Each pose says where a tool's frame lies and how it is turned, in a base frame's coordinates. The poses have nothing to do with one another.
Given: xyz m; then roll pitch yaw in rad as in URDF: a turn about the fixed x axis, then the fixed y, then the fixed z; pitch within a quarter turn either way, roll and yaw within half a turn.
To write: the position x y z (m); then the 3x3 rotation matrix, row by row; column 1 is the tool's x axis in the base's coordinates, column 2 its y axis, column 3 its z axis. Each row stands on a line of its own. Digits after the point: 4 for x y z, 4 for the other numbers.
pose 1, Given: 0.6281, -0.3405, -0.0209, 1.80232, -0.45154, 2.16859
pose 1, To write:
0.6281, -0.3405, -0.0209
-0.5064, 0.4287, 0.7482
0.7437, -0.2219, 0.6306
0.4364, 0.8758, -0.2065

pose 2, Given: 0.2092, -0.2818, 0.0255, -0.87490, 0.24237, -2.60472
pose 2, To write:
0.2092, -0.2818, 0.0255
-0.8342, 0.4862, 0.2603
-0.4965, -0.4567, -0.7382
-0.2400, -0.7450, 0.6223

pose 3, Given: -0.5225, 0.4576, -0.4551, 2.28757, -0.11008, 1.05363
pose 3, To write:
-0.5225, 0.4576, -0.4551
0.4914, 0.5301, 0.6910
0.8640, -0.3968, -0.3100
0.1099, 0.7494, -0.6530

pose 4, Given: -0.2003, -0.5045, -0.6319, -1.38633, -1.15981, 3.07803
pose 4, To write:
-0.2003, -0.5045, -0.6319
-0.3987, -0.9110, 0.1054
0.0254, -0.1258, -0.9917
0.9167, -0.3927, 0.0733

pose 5, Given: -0.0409, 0.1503, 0.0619, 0.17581, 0.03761, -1.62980
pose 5, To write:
-0.0409, 0.1503, 0.0619
-0.0589, 0.9825, -0.1768
-0.9976, -0.0646, -0.0266
-0.0376, 0.1748, 0.9839

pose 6, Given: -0.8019, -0.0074, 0.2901, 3.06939, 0.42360, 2.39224
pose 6, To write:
-0.8019, -0.0074, 0.2901
-0.6674, 0.6577, 0.3493
0.6210, 0.7504, -0.2264
-0.4110, 0.0658, -0.9092

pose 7, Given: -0.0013, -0.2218, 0.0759, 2.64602, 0.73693, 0.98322
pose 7, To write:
-0.0013, -0.2218, 0.0759
0.4105, 0.9093, 0.0681
0.6163, -0.2217, -0.7556
-0.6720, 0.3522, -0.6514

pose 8, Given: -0.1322, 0.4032, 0.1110, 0.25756, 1.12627, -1.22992
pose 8, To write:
-0.1322, 0.4032, 0.1110
0.1438, 0.9883, 0.0518
-0.4053, 0.1066, -0.9080
-0.9028, 0.1095, 0.4158

